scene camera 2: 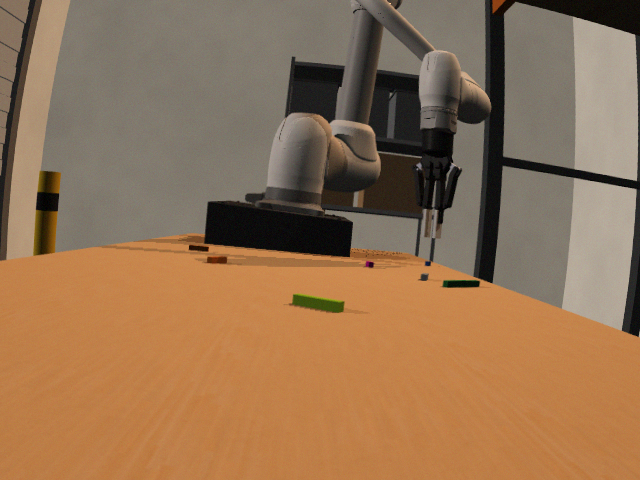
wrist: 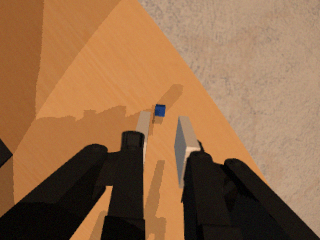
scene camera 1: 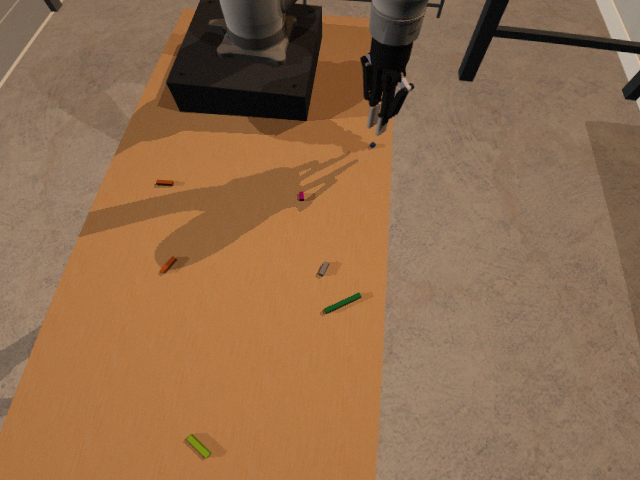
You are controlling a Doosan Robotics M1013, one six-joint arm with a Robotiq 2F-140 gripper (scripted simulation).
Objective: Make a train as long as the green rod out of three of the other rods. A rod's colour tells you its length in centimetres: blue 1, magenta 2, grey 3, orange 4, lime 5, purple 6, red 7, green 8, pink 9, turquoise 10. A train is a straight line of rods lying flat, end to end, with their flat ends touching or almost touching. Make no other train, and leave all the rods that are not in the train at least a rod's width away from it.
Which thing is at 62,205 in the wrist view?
My gripper.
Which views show my gripper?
Scene camera 2, the wrist view and scene camera 1: all of them.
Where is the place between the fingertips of my gripper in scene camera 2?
431,237
